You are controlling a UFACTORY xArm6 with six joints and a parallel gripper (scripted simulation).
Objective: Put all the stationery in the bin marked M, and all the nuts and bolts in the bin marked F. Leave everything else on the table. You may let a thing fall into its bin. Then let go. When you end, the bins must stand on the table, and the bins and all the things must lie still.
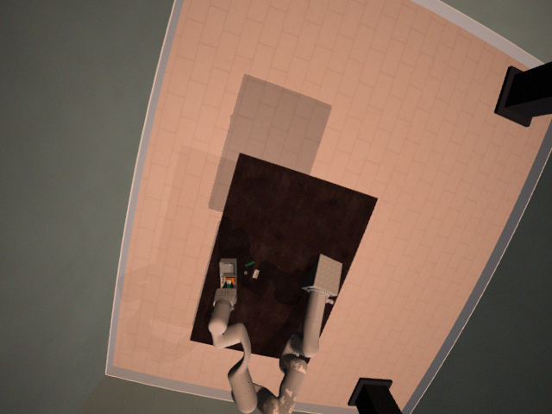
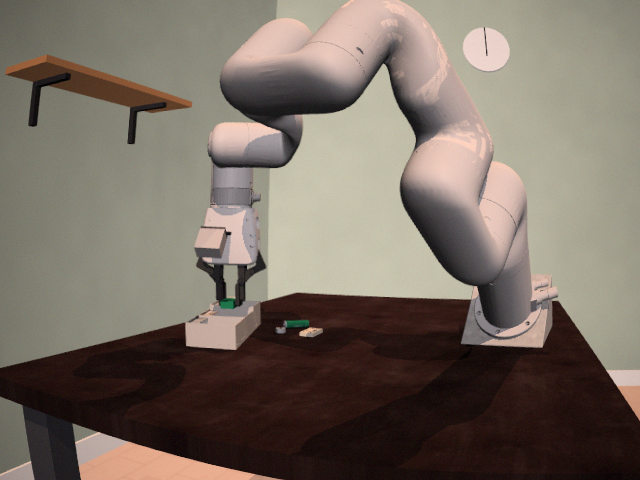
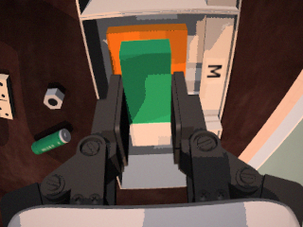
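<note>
Now: hand 50 mm above the pale double bin and 10 mm short of it. The rest, counted from my hand: green block: 20 mm below, 10 mm to the right; orange block: 60 mm below; steel nut: 70 mm below, 70 mm behind, 60 mm to the right.
</note>
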